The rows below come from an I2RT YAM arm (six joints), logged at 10 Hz.
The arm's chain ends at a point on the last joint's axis. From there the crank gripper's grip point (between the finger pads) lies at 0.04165 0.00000 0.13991 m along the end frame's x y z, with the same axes.
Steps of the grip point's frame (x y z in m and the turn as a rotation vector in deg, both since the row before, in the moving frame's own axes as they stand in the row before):
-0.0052 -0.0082 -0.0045 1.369 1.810 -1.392
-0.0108 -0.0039 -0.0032 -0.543 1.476 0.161
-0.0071 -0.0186 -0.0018 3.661 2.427 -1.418
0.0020 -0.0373 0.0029 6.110 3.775 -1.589
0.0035 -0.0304 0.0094 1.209 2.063 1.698
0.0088 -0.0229 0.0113 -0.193 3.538 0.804
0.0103 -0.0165 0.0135 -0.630 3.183 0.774
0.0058 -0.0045 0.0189 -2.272 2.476 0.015
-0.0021 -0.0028 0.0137 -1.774 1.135 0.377
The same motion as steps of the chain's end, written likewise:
-0.0095 -0.0038 -0.0031 1.369 1.810 -1.392
-0.0144 -0.0053 -0.0021 -0.543 1.476 0.161
-0.0129 -0.0086 0.0004 3.661 2.427 -1.418
-0.0069 -0.0213 0.0068 6.110 3.775 -1.589
-0.0015 -0.0288 0.0110 1.209 2.063 1.698
0.0003 -0.0240 0.0141 -0.193 3.538 0.804
0.0026 -0.0186 0.0160 -0.630 3.183 0.774
-0.0002 -0.0100 0.0209 -2.272 2.476 0.015
-0.0048 -0.0074 0.0146 -1.774 1.135 0.377

